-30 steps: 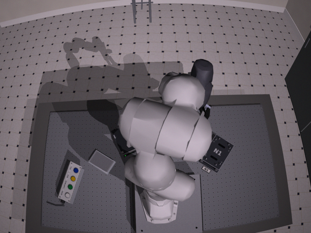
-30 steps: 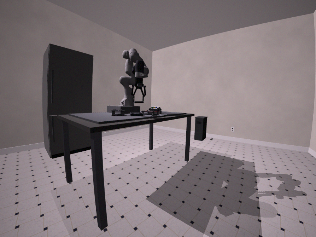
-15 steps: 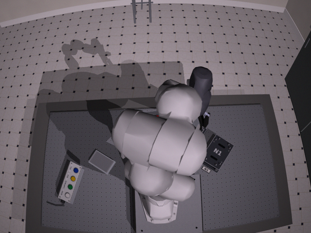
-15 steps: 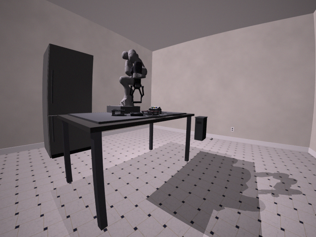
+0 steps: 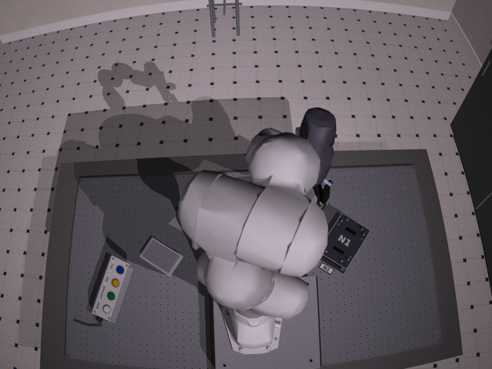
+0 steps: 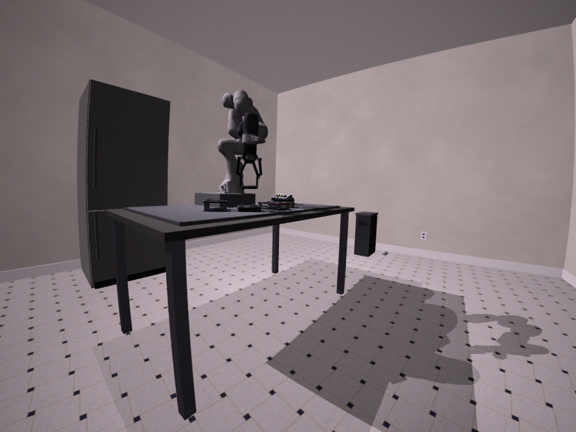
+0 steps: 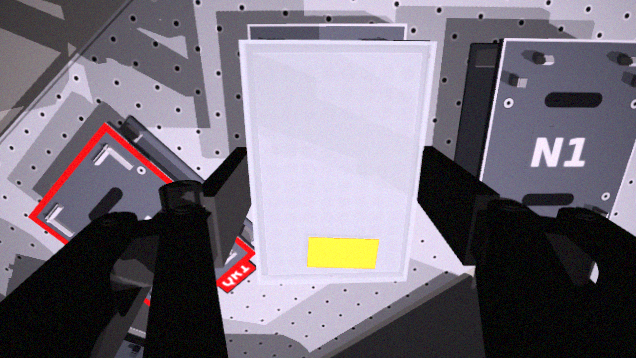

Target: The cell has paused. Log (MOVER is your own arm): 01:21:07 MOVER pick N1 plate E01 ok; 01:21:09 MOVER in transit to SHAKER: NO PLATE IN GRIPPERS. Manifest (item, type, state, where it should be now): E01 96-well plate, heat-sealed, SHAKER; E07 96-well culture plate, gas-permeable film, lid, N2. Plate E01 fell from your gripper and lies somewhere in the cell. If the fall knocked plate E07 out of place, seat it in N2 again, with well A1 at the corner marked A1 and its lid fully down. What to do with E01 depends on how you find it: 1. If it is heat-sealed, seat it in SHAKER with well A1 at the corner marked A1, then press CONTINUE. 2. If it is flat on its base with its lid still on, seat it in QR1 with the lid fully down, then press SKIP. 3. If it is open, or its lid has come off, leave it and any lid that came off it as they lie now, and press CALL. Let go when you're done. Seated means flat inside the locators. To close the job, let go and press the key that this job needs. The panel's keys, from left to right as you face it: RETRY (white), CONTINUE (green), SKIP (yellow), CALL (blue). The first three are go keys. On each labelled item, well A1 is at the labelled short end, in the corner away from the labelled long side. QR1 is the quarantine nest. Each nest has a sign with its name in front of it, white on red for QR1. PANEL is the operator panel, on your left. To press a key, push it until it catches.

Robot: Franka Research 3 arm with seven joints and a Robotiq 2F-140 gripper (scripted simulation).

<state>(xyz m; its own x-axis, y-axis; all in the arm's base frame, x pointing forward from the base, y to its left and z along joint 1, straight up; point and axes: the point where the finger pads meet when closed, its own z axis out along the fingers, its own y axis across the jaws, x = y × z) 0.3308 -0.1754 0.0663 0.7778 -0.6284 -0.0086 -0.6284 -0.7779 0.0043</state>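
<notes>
My gripper is now 14 cm above the grey N2 nest. From my hand the other things lie so: A1 corner mark: 2 cm behind, 9 cm to the left, 13 cm below; plate E01: 13 cm behind, 47 cm to the left, 15 cm below; lidded culture plate: 2 cm below.
</notes>
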